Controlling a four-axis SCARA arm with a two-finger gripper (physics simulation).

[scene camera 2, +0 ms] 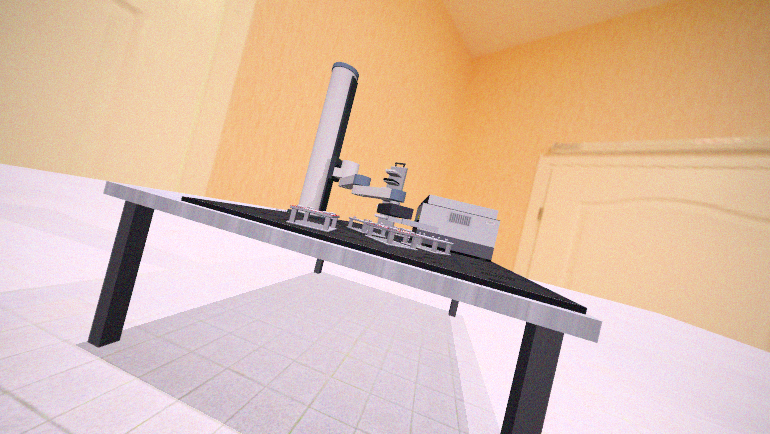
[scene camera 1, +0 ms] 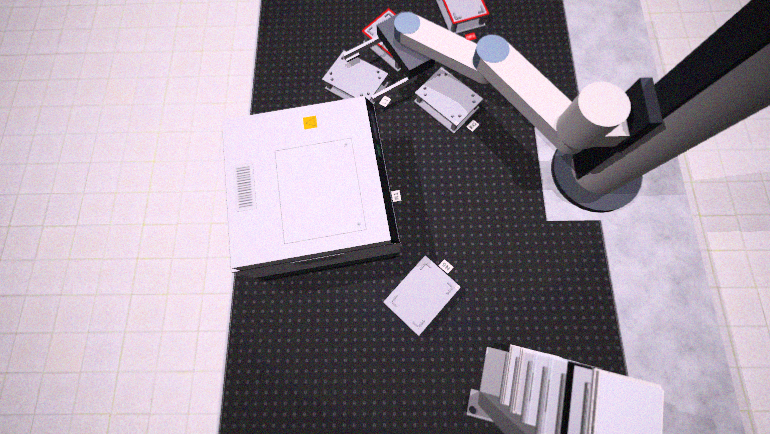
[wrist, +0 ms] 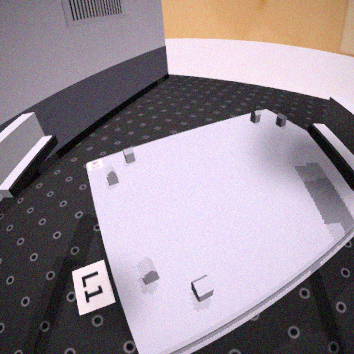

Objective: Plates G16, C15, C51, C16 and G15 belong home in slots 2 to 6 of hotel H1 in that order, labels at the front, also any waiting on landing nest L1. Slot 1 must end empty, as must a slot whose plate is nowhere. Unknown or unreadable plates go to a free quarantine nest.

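Places are measured from the arm's base along level axes (x ahead, y left, z up), in millimetres.
Where they show: gripper, between the fingertips: [scene camera 2: 427, 227] [scene camera 1: 358, 77] [wrist: 176, 114]; arm's base, origin of its link: [scene camera 1: 594, 171].
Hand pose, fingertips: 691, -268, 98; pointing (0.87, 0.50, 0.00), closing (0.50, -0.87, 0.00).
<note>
Things, the pixels of their top centre, and the offset from my fingertips, as dx, dy, dz.
- landing nest L1, centre of its top: [wrist: 242, 159] [scene camera 1: 354, 73] [scene camera 2: 428, 234] +13, -33, -26
- pegged nest, centre of its top: [scene camera 1: 449, 93] [scene camera 2: 368, 219] -267, +42, -26
- large white device, centre of its top: [scene camera 1: 302, 176] [scene camera 2: 455, 205] +104, +371, +165
- grey nest, centre of its top: [scene camera 1: 422, 294] -166, +619, -30
My gripper [scene camera 1: 359, 76] [wrist: 176, 114] is open with nothing between its fingers. It is turned at an angle over landing nest L1 [scene camera 1: 353, 77] [wrist: 200, 210], one finger on each side in the wrist view. L1 has a bare pale top with small pegs and bears no plate; its label [scene camera 1: 384, 101] [wrist: 93, 287] lies beside it. Hotel H1 [scene camera 1: 628, 401] stands at the lower right in scene camera 1, with several shelf or plate edges showing; it also shows behind the arm in scene camera 2 [scene camera 2: 401, 173]. No plate labels are readable, and which slots hold plates cannot be told.
Two red-rimmed nests stand beyond L1: one [scene camera 1: 371, 30] partly under the gripper body, the other [scene camera 1: 464, 8] at the top edge. A pegged nest [scene camera 1: 447, 99] stands right of L1. A large white device [scene camera 1: 253, 140] [scene camera 2: 469, 210] adjoins L1. A grey nest [scene camera 1: 423, 296] lies nearer H1.
</note>
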